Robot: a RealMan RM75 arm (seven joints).
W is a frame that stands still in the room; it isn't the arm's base.
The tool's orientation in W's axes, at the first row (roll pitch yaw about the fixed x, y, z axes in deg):
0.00, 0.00, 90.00
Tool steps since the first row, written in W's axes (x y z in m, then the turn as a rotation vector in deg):
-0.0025, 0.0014, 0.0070, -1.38, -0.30, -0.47
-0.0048, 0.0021, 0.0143, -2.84, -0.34, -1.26
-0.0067, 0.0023, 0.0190, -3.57, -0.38, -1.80
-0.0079, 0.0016, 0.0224, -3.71, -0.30, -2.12
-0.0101, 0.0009, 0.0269, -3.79, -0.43, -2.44
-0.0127, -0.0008, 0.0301, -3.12, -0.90, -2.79
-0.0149, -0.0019, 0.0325, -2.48, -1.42, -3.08
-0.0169, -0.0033, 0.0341, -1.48, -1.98, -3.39
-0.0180, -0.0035, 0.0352, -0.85, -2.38, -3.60
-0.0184, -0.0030, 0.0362, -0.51, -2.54, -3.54
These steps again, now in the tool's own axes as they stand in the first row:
0.0014, 0.0025, 0.0070, -0.30, 1.38, -0.47
0.0021, 0.0048, 0.0143, -0.34, 2.84, -1.26
0.0023, 0.0067, 0.0190, -0.38, 3.57, -1.80
0.0016, 0.0079, 0.0224, -0.30, 3.71, -2.12
0.0009, 0.0101, 0.0269, -0.43, 3.79, -2.44
-0.0008, 0.0127, 0.0301, -0.90, 3.12, -2.79
-0.0019, 0.0149, 0.0325, -1.42, 2.48, -3.08
-0.0033, 0.0169, 0.0341, -1.98, 1.48, -3.39
-0.0035, 0.0180, 0.0352, -2.38, 0.85, -3.60
-0.0030, 0.0184, 0.0362, -2.54, 0.51, -3.54

